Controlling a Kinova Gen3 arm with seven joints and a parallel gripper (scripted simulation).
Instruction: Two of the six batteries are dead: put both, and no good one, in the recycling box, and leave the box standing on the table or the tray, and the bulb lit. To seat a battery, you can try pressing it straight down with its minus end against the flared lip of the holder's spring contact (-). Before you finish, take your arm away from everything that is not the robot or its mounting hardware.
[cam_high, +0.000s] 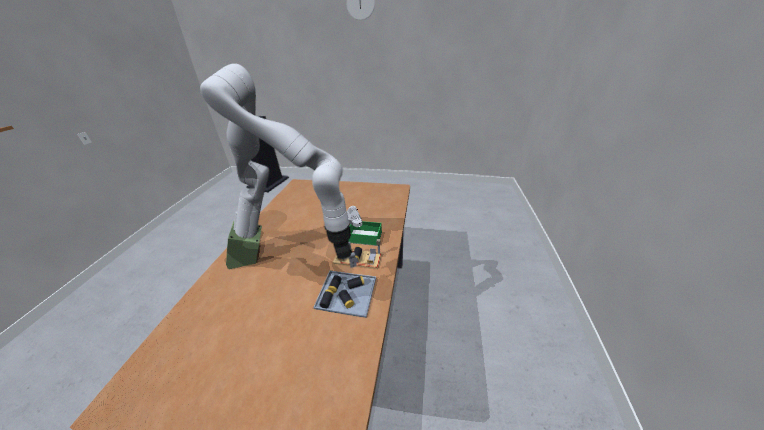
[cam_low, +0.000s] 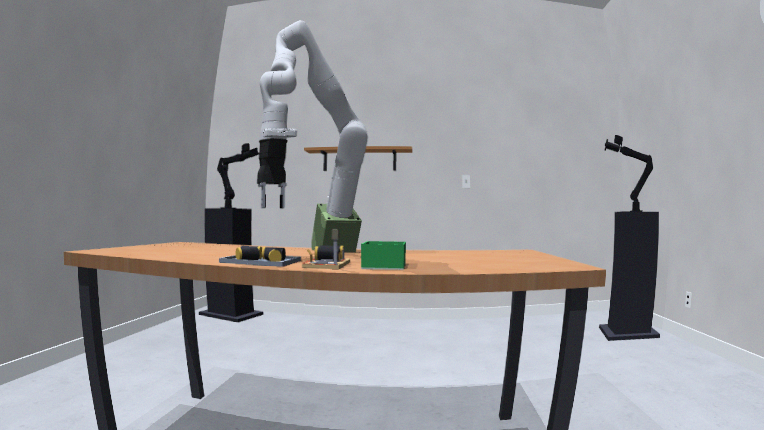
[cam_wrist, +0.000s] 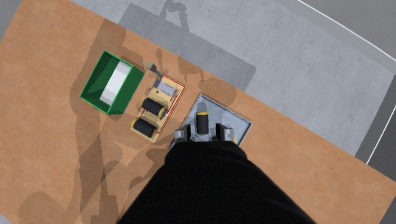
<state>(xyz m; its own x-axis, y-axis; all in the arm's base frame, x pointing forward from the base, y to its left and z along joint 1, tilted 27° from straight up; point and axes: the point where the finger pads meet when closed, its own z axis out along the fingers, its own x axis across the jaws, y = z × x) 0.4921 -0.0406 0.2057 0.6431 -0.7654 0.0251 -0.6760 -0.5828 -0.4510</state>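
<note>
My gripper is now 15 cm above the grey tray, 5 cm to the left of it and 2 cm past it. The rest, counted from my hand: green recycling box: 27 cm to the left, 14 cm below, 9 cm behind.
</note>
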